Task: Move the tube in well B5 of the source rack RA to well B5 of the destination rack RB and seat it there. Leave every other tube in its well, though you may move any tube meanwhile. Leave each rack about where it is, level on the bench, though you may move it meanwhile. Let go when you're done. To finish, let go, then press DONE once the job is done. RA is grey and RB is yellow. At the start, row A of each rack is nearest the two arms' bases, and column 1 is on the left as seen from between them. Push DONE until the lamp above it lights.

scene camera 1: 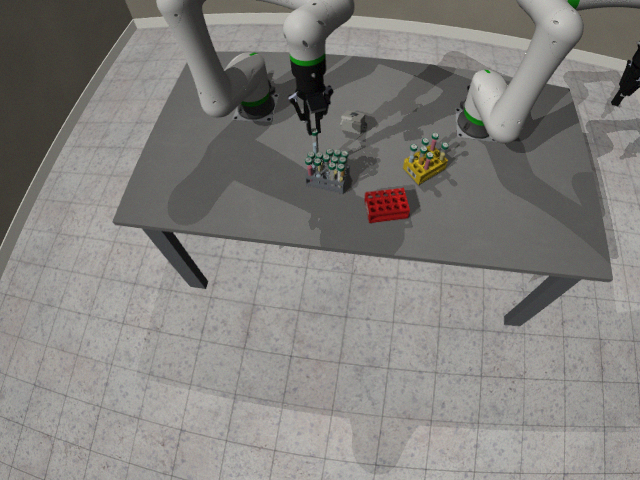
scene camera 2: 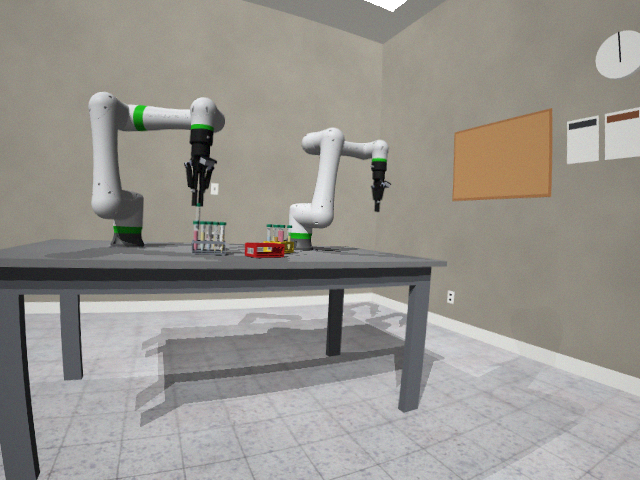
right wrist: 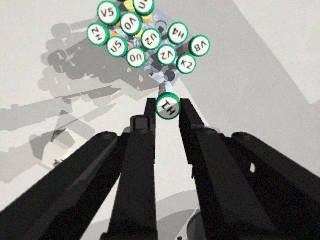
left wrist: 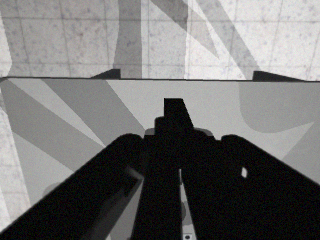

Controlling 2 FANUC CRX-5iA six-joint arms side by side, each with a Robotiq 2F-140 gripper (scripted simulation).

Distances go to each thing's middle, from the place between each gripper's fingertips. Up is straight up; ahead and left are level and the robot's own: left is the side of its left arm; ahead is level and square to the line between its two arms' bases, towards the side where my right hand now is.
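Labels:
My right gripper (scene camera 2: 197, 206) is 80 mm above the green-capped tube marked h1 (right wrist: 168, 106) now, and 10 mm short of it. The grey rack RA (right wrist: 152, 67) is 40 mm to the left of my right gripper, 50 mm ahead of it and 190 mm below it. I find the small pale box (right wrist: 70, 141) 210 mm behind my right gripper, 110 mm to the left of it and 170 mm below it, while the red rack (scene camera 1: 390, 213) is 150 mm ahead of my right gripper, 250 mm to the left of it and 190 mm below it.
My left gripper is 240 mm short of the yellow rack RB (scene camera 1: 438, 166), 710 mm to the left of it and 240 mm above it. From my left gripper, the grey rack RA is 320 mm ahead, 1040 mm to the right and 240 mm below. The small pale box is 60 mm ahead of my left gripper, 980 mm to the right of it and 220 mm below it. That leaves the red rack, which is 840 mm to the right of my left gripper, 420 mm ahead of it and 240 mm below it.

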